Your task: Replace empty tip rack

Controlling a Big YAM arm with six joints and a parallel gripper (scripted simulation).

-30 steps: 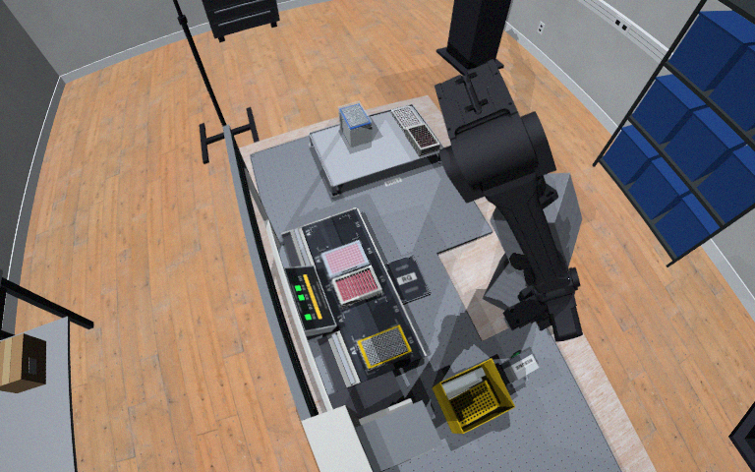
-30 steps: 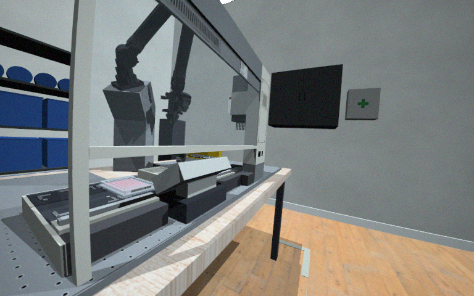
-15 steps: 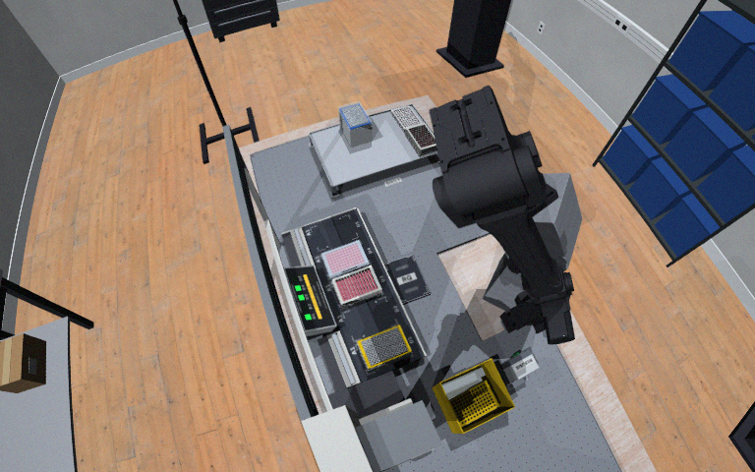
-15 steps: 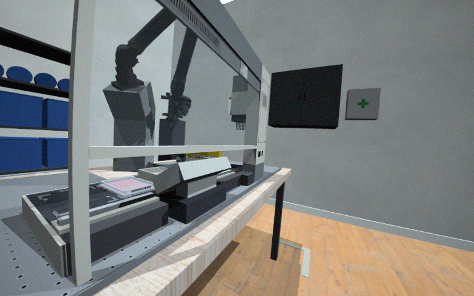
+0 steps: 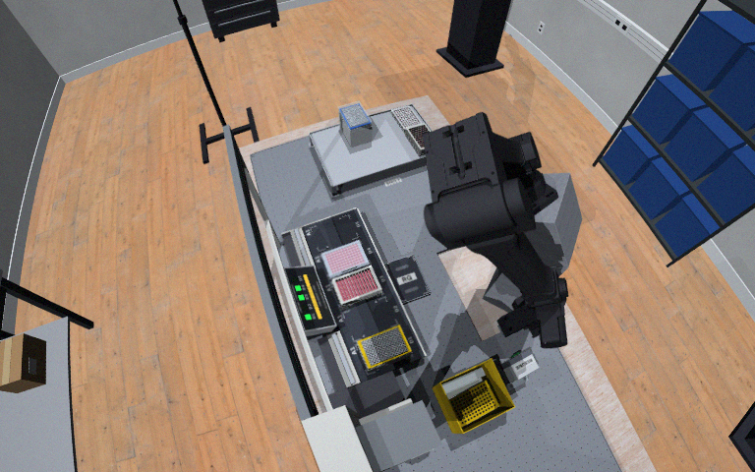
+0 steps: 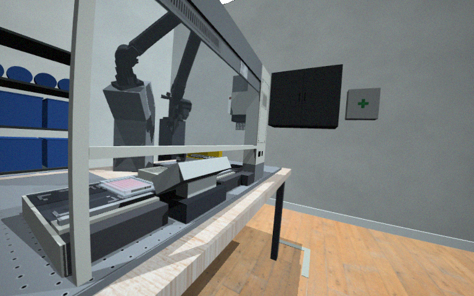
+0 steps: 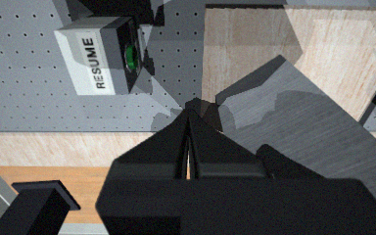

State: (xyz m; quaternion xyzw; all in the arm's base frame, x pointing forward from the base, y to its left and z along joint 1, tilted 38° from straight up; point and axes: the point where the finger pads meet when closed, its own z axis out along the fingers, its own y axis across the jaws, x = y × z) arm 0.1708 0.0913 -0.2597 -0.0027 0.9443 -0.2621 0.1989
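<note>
Now: the resume box 1 cm ahead of my hand, 8 cm to the left of it and 14 cm below it. Also, from my hand: yellow waste bin 18 cm ahead, 10 cm to the left, 16 cm below; then clear tip-rack cover 18 cm ahead, 4 cm to the left, 16 cm below; then yellow tip rack 19 cm ahead, 12 cm to the left, 14 cm below.
</note>
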